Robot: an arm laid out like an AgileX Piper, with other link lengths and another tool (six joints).
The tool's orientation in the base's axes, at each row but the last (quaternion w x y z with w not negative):
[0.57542 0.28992 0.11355 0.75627]
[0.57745 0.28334 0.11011 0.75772]
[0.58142 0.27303 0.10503 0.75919]
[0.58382 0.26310 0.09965 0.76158]
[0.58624 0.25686 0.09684 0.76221]
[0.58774 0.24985 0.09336 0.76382]
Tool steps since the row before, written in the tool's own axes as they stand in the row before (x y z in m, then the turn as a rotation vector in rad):
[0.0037 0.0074 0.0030 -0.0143 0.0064 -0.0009]
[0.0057 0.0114 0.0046 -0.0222 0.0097 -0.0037]
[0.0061 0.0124 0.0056 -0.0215 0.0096 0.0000]
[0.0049 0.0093 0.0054 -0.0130 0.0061 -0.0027]
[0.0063 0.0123 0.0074 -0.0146 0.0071 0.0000]
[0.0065 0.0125 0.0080 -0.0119 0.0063 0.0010]
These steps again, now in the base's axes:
[-0.0049 0.0007 0.0073 -0.0032 -0.0152 -0.0019]
[-0.0077 0.0011 0.0111 -0.0061 -0.0232 -0.0049]
[-0.0083 0.0011 0.0123 -0.0042 -0.0231 -0.0017]
[-0.0059 0.0010 0.0102 -0.0042 -0.0136 -0.0032]
[-0.0078 0.0012 0.0136 -0.0034 -0.0159 -0.0009]
[-0.0079 0.0013 0.0141 -0.0027 -0.0132 0.0004]

